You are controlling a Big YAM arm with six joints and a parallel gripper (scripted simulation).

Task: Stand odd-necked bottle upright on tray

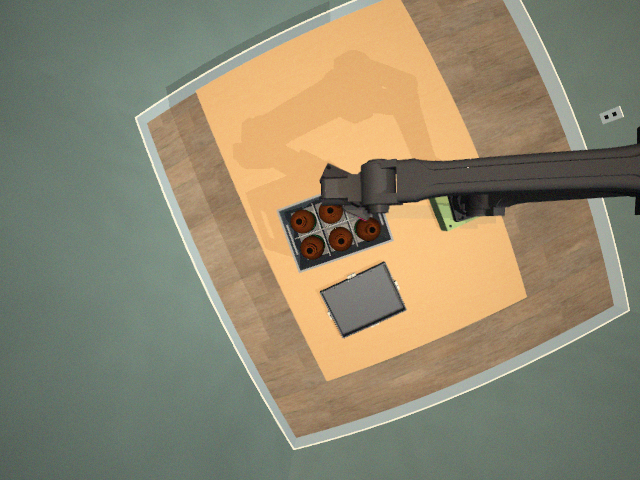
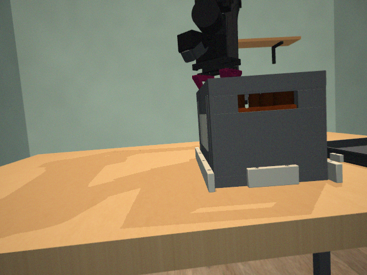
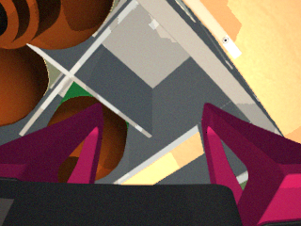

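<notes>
My hand is 90 mm short of the dark grey crate, 70 mm above it and 50 mm to the right of it. The rest, counted from my hand: grey tray (330 mm to the left, 140 mm below, 70 mm ahead).
</notes>
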